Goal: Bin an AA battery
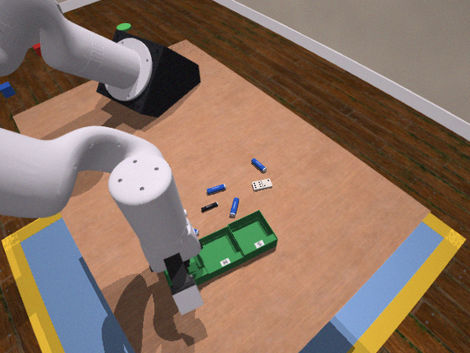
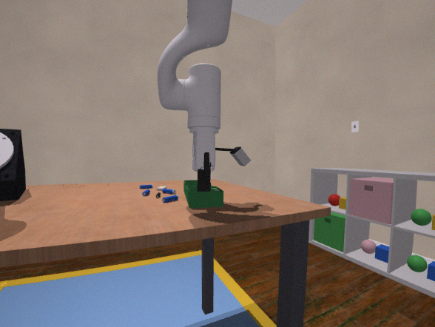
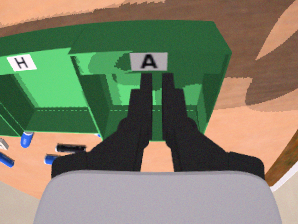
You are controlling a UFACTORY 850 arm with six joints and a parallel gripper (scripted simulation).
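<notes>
My hand is 80 mm to the right of the green three-compartment bin, 30 mm short of it and 20 mm above it. Also, from my hand: blue battery: 80 mm to the left, 60 mm behind, 30 mm below; then white domino: 300 mm to the left, 30 mm below, 20 mm behind; then thin black battery: 160 mm to the left, 70 mm behind, 30 mm below.
</notes>
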